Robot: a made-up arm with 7 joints. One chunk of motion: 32 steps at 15 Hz.
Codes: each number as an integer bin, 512 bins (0 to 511) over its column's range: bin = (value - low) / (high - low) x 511, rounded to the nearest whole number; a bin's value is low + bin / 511 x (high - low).
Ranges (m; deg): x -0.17..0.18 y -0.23..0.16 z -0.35..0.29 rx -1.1..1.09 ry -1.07..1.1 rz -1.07..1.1
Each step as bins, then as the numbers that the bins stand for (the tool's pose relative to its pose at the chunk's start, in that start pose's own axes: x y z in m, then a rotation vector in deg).
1 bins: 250 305 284 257 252 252
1 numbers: 0.0012 0.0028 0.0057 0.00 0.00 0.00
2 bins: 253 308 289 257 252 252
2 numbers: 0.0033 0.0051 0.0120 0.00 0.00 0.00
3 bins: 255 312 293 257 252 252
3 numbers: 0.0047 0.0081 0.0170 0.00 0.00 0.00
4 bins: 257 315 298 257 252 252
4 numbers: 0.0060 0.0104 0.0232 0.00 0.00 0.00
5 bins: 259 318 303 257 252 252
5 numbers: 0.0074 0.0127 0.0295 0.00 0.00 0.00
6 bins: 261 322 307 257 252 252
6 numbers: 0.0088 0.0158 0.0345 0.00 0.00 0.00
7 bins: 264 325 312 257 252 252
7 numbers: 0.0108 0.0180 0.0408 0.00 0.00 0.00
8 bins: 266 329 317 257 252 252
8 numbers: 0.0122 0.0211 0.0470 0.00 0.00 0.00
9 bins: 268 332 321 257 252 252
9 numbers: 0.0136 0.0234 0.0520 0.00 0.00 0.00
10 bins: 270 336 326 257 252 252
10 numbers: 0.0149 0.0264 0.0583 0.00 0.00 0.00
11 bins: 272 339 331 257 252 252
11 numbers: 0.0163 0.0287 0.0646 0.00 0.00 0.00
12 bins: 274 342 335 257 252 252
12 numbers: 0.0177 0.0310 0.0696 0.00 0.00 0.00
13 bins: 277 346 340 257 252 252
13 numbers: 0.0197 0.0341 0.0758 0.00 0.00 0.00
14 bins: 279 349 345 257 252 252
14 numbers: 0.0211 0.0364 0.0821 0.00 0.00 0.00
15 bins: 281 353 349 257 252 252
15 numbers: 0.0225 0.0394 0.0871 0.00 0.00 0.00
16 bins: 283 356 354 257 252 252
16 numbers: 0.0238 0.0417 0.0934 0.00 0.00 0.00
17 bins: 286 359 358 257 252 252
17 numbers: 0.0259 0.0440 0.0984 0.00 0.00 0.00
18 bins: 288 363 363 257 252 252
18 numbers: 0.0273 0.0470 0.1046 0.00 0.00 0.00
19 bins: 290 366 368 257 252 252
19 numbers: 0.0286 0.0493 0.1109 0.00 0.00 0.00
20 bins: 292 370 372 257 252 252
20 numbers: 0.0300 0.0524 0.1159 0.00 0.00 0.00
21 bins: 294 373 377 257 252 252
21 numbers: 0.0314 0.0547 0.1222 0.00 0.00 0.00
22 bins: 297 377 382 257 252 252
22 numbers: 0.0334 0.0577 0.1284 0.00 0.00 0.00
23 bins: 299 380 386 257 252 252
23 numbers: 0.0348 0.0600 0.1334 0.00 0.00 0.00
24 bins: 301 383 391 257 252 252
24 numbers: 0.0362 0.0623 0.1397 0.00 0.00 0.00
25 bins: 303 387 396 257 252 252
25 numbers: 0.0375 0.0654 0.1460 0.00 0.00 0.00
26 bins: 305 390 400 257 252 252
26 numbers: 0.0389 0.0677 0.1510 0.00 0.00 0.00
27 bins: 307 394 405 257 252 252
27 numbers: 0.0403 0.0707 0.1572 0.00 0.00 0.00
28 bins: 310 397 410 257 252 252
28 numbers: 0.0423 0.0730 0.1635 0.00 0.00 0.00
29 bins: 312 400 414 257 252 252
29 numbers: 0.0437 0.0753 0.1685 0.00 0.00 0.00
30 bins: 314 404 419 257 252 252
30 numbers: 0.0451 0.0783 0.1748 0.00 0.00 0.00
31 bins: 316 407 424 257 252 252
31 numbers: 0.0464 0.0806 0.1810 0.00 0.00 0.00
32 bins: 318 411 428 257 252 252
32 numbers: 0.0478 0.0837 0.1860 0.00 0.00 0.00
